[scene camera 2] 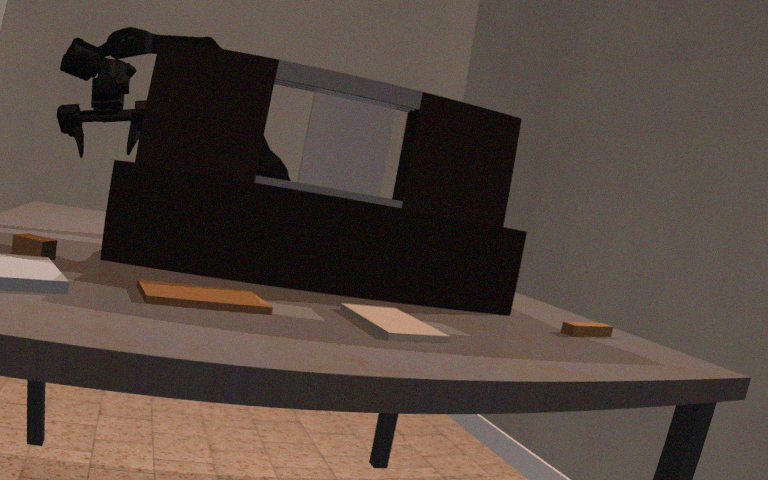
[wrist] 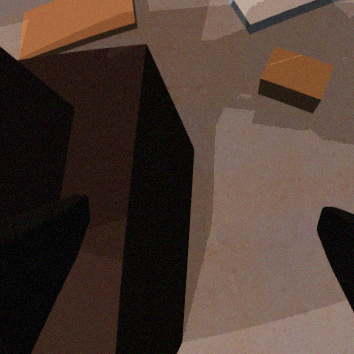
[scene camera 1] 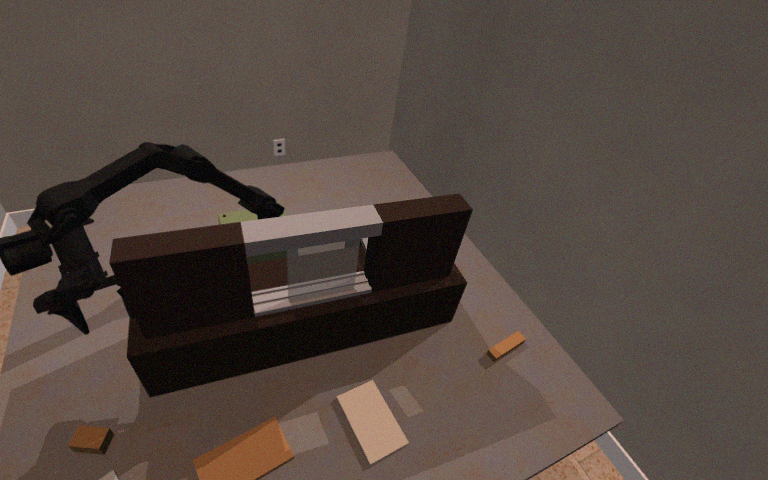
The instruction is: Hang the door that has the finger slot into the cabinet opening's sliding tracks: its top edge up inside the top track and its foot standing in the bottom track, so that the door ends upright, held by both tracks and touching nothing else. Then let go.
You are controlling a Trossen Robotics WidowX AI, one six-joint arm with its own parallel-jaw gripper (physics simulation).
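A grey door panel stands upright in the cabinet opening, between the top track and bottom track; which groove its foot is in is unclear. A pale strip shows near its top in scene camera 1. The dark cabinet carries both tracks. A white slab lies flat, partly out of view; no finger slot can be made out on it. My gripper is open and empty, pointing down beside the cabinet's left end.
An orange slab and a beige slab lie before the cabinet. One orange block lies left, another right. A green object is behind the cabinet.
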